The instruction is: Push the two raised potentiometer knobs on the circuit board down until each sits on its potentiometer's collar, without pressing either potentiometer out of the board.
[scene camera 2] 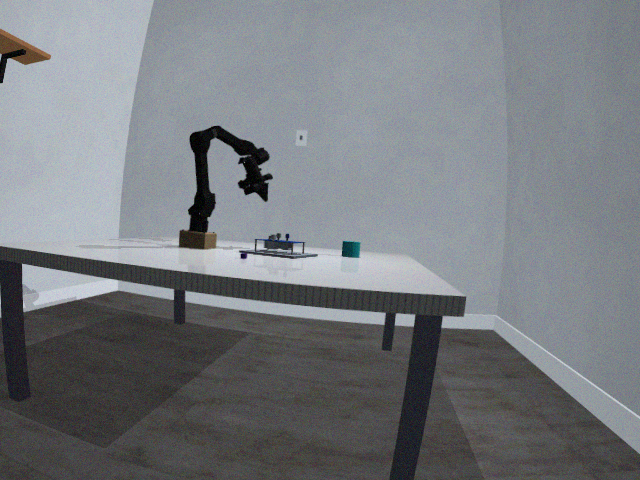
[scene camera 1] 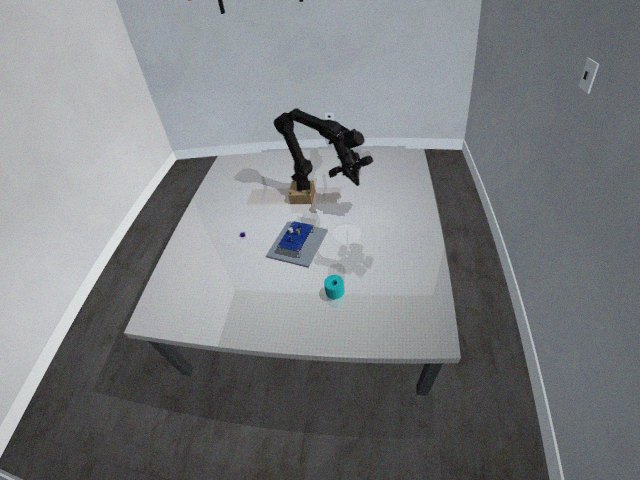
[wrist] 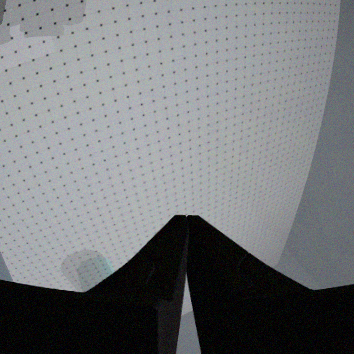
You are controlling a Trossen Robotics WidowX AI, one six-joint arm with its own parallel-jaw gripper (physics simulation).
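Seen in the pictures: gripper, fingertip midpoint: (scene camera 2: 266,201) (scene camera 1: 358,185) (wrist: 185,226); arm's base at its link origin: (scene camera 2: 197,231) (scene camera 1: 303,186).
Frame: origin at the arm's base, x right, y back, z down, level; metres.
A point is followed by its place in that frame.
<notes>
A blue circuit board (scene camera 1: 299,241) @(z 0.012, x 0.033, y -0.364 m) (scene camera 2: 296,241) @(z 0.012, x 0.089, y -0.388 m) stands on thin posts over a grey base plate (scene camera 1: 309,257) @(z 0.053, x -0.001, y -0.423 m) (scene camera 2: 308,255) @(z 0.056, x 0.073, y -0.433 m). Several small parts rise from its top. In scene camera 2, small knob-like shapes (scene camera 2: 278,235) @(z -0.007, x 0.042, y -0.320 m) stand near its left half, and a dark blue one (scene camera 2: 287,236) @(z -0.007, x 0.072, y -0.354 m) stands near its middle; whether any sits on a collar is too small to tell. My gripper (scene camera 1: 357,183) @(z -0.145, x -0.240, y -0.242 m) (scene camera 2: 266,199) @(z -0.145, x -0.240, y -0.242 m) (wrist: 185,226) @(z -0.145, x -0.240, y -0.242 m) is shut and empty. It hangs high above the table, to the right of the board in scene camera 1. The board does not show in the wrist view.
A teal cylinder (scene camera 1: 334,288) @(z 0.002, x -0.087, y -0.634 m) (scene camera 2: 351,249) @(z 0.031, x -0.053, y -0.604 m) stands in front of and right of the base plate in scene camera 1. A small purple object (scene camera 1: 242,234) @(z 0.048, x 0.300, y -0.236 m) (scene camera 2: 243,255) @(z 0.052, x 0.312, y -0.232 m) lies left of the plate. The arm's wooden base block (scene camera 1: 301,195) @(z 0.008, x 0.013, y -0.063 m) (scene camera 2: 197,240) @(z 0.030, x 0.071, y -0.021 m) stands behind it.
</notes>
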